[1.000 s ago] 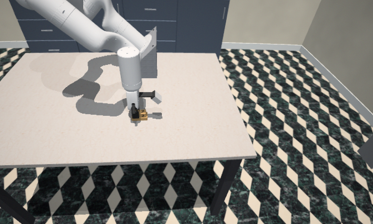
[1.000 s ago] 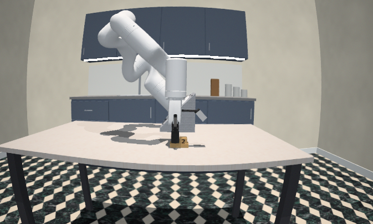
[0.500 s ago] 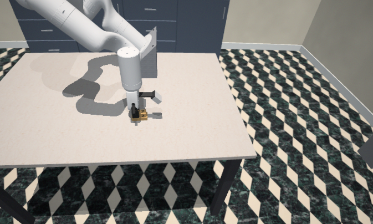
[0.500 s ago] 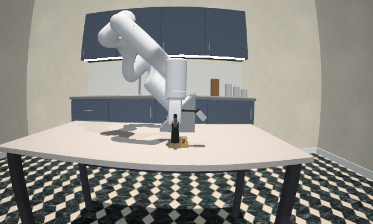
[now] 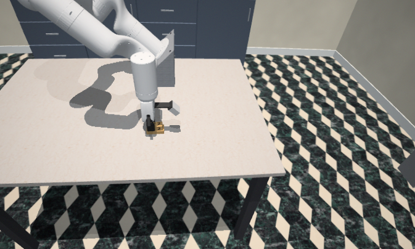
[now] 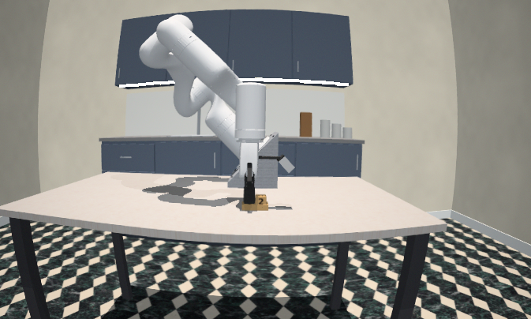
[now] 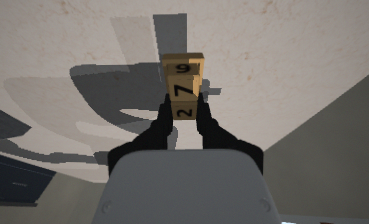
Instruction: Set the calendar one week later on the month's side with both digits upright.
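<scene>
The wooden tray lies 20 mm to the left of my hand and 30 mm below it.
</scene>
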